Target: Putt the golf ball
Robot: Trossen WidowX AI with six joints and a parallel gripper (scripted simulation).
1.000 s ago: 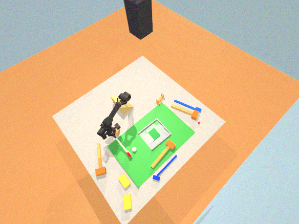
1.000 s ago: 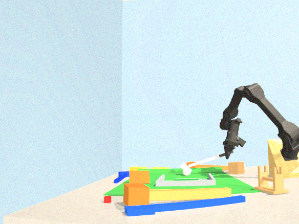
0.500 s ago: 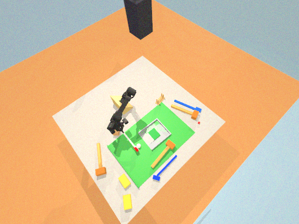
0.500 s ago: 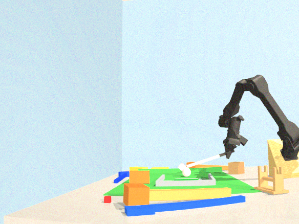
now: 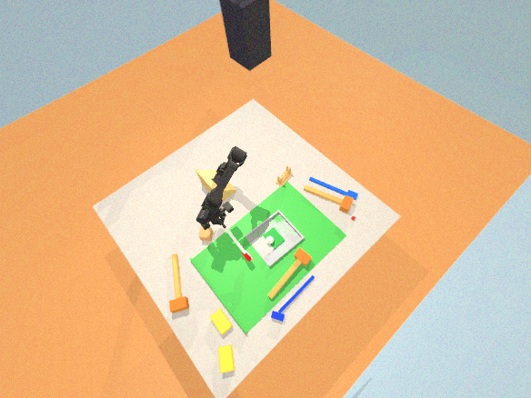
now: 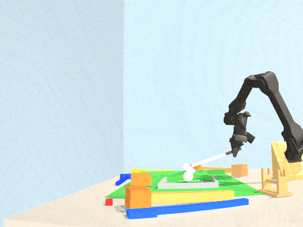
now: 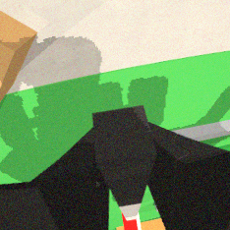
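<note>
My gripper tip is 5 cm past the orange cube, 9 cm to the left of it and 7 cm above it. The rest, counted from my gripper tip: tiny red cube (47 cm ahead, 57 cm to the left, 9 cm below); then white golf ball (23 cm ahead, 13 cm to the left, 7 cm below).
</note>
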